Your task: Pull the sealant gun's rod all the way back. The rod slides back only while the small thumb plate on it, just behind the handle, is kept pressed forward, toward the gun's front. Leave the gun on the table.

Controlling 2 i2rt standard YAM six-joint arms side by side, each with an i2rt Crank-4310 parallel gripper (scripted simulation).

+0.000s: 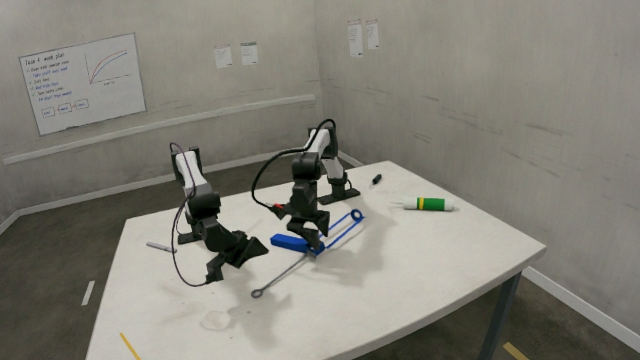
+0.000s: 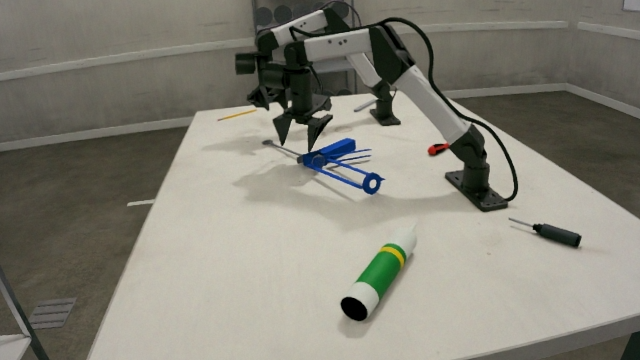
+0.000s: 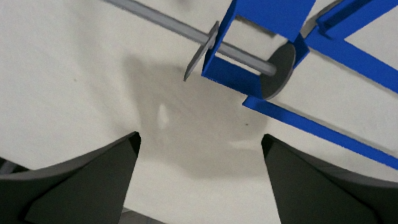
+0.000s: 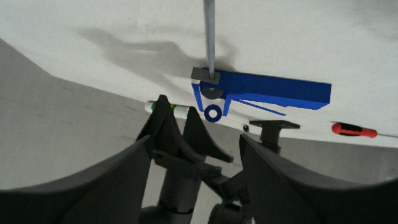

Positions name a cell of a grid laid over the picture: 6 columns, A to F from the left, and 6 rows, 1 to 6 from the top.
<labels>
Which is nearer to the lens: the blue sealant gun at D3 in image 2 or the dark screwdriver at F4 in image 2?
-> The dark screwdriver.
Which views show the right gripper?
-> Image 1, image 2 and image 4 only.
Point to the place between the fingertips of the right gripper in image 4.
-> At C4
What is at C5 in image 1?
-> A blue sealant gun.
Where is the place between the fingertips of the left gripper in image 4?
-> C3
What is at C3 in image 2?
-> The left gripper.
</labels>
